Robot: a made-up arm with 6 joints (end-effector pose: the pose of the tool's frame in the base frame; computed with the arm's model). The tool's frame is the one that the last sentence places.
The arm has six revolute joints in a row. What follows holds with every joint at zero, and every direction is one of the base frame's. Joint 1 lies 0.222 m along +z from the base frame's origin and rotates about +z. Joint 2 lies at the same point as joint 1 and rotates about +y. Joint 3 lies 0.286 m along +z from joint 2 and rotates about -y. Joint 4 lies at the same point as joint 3 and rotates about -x. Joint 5 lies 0.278 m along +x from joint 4 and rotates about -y. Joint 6 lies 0.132 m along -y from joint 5 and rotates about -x. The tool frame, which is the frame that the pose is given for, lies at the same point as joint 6; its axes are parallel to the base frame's.
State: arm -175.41 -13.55 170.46 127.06 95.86 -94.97
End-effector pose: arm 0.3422 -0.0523 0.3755 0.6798 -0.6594 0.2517 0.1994
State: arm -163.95 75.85 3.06 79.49 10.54 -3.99
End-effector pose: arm -0.4714 -0.1106 0.0648 0.3445 0.5075 -0.6105 0.5011
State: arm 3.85 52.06 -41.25 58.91 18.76 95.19
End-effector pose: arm 0.3262 -0.0464 0.1138 -0.6983 0.0310 0.6729 0.2419
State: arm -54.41 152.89 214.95 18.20 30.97 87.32
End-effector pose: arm 0.0285 -0.2553 0.2323 -0.7388 -0.1701 -0.6438 0.1035
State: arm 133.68 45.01 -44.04 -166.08 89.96 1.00
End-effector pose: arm -0.2136 0.0382 0.1457 -0.0041 0.0099 -0.2789 0.9603
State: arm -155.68 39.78 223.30 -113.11 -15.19 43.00
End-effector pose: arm 0.1142 -0.0052 0.5459 -0.8246 -0.0276 0.1167 0.5529
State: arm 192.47 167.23 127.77 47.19 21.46 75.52
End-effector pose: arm -0.3508 0.0143 -0.1588 -0.1007 0.8209 -0.4744 0.3015
